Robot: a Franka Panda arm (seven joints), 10 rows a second.
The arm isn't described. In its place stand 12 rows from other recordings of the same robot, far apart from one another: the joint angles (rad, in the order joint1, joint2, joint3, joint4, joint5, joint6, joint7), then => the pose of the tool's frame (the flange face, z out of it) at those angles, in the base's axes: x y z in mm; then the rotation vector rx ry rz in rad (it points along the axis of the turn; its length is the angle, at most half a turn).
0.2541, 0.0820, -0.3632, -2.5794, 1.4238, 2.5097, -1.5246 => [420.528 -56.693 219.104 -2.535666 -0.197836 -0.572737]
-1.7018, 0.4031, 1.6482, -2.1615, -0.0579, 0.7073, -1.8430 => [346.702 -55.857 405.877 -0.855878 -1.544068 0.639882]
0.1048, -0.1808, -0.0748, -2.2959, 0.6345, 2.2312, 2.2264 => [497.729 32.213 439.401 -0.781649 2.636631 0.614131]
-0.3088, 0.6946, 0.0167, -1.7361, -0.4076, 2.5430, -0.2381 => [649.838 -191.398 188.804 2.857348 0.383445 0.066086]
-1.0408, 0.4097, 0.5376, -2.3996, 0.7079, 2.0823, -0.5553 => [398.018 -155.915 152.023 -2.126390 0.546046 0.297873]
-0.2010, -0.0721, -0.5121, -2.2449, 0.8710, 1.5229, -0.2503 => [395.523 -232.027 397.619 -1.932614 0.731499 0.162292]
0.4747, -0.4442, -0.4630, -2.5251, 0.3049, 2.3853, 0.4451 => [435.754 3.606 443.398 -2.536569 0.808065 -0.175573]
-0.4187, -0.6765, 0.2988, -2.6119, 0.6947, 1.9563, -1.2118 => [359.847 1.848 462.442 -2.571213 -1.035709 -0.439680]
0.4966, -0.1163, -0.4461, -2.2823, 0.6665, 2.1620, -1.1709 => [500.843 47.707 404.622 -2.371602 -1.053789 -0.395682]
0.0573, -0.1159, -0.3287, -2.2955, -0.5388, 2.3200, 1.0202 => [489.950 -148.026 409.448 2.503542 -1.284168 0.379710]
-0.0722, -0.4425, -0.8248, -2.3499, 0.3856, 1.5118, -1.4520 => [263.989 -284.076 438.428 -2.212417 -0.697344 -0.514624]
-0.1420, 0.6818, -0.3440, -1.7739, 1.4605, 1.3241, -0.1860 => [590.723 -146.782 220.034 -1.517223 0.723556 0.417077]
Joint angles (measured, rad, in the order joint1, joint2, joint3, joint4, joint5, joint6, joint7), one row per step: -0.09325, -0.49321, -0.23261, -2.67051, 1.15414, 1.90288, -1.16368; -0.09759, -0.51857, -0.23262, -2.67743, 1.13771, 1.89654, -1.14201; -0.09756, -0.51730, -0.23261, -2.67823, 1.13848, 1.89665, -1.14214; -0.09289, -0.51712, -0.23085, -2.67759, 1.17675, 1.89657, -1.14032; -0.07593, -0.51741, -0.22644, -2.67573, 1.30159, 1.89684, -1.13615; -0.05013, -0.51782, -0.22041, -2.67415, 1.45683, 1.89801, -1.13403; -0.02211, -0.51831, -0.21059, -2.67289, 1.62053, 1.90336, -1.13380; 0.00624, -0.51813, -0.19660, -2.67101, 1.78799, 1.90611, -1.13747; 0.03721, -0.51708, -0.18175, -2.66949, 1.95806, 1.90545, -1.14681; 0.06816, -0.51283, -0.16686, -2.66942, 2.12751, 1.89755, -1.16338
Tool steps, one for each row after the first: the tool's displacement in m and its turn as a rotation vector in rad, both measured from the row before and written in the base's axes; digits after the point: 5 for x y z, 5 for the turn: -0.00481, 0.00005, 0.00545, -0.00309, 0.00394, 0.00198; -0.00003, 0.00010, -0.00077, 0.00087, 0.00175, -0.00034; 0.00212, 0.00267, 0.00246, 0.03047, -0.00566, -0.01604; 0.00663, 0.00831, 0.00837, 0.09971, -0.01953, -0.05107; 0.00780, 0.01113, 0.01025, 0.12333, -0.02329, -0.05740; 0.00764, 0.01163, 0.01038, 0.12643, -0.02102, -0.05927; 0.00706, 0.01237, 0.01042, 0.12776, -0.02031, -0.05497; 0.00616, 0.01292, 0.00976, 0.12870, -0.02004, -0.05122; 0.00524, 0.01259, 0.00771, 0.12704, -0.01938, -0.04870
